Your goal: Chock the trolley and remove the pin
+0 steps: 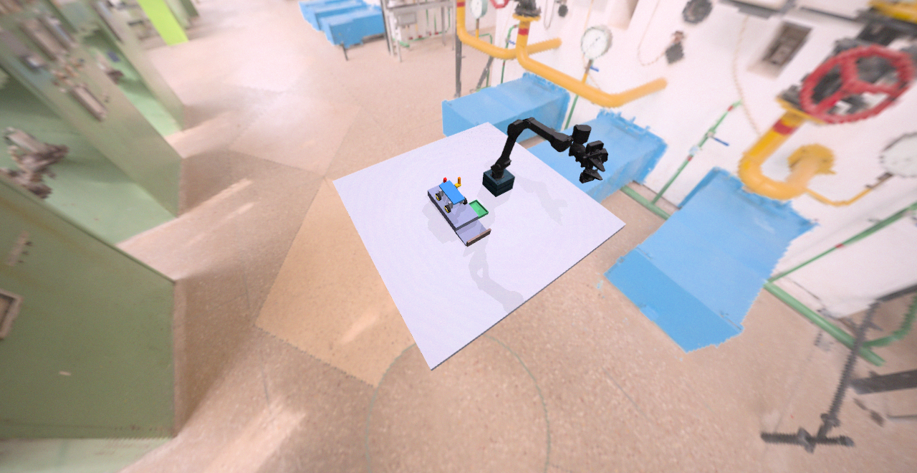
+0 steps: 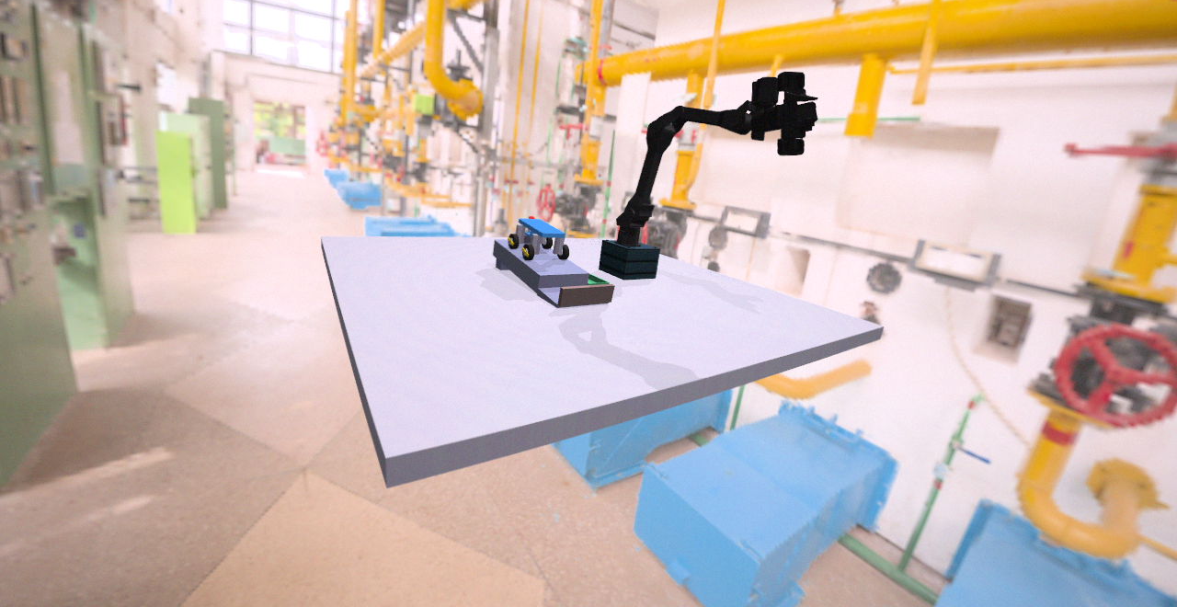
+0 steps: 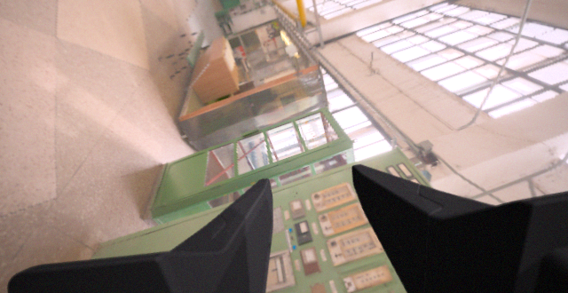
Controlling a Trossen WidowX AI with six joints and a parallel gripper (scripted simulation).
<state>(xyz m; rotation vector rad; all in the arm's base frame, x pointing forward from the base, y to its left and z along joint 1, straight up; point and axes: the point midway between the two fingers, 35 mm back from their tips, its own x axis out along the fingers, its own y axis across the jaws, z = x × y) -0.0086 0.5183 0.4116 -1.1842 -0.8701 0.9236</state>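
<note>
The red-headed stop pin is 300 mm ahead of my gripper tip, 660 mm to the right of it and 390 mm below it. Round my gripper tip: blue-decked trolley: 330 mm ahead, 560 mm to the right, 400 mm below; brown block: 330 mm ahead, 290 mm to the right, 480 mm below; green tray: 200 mm ahead, 470 mm to the right, 520 mm below.
</note>
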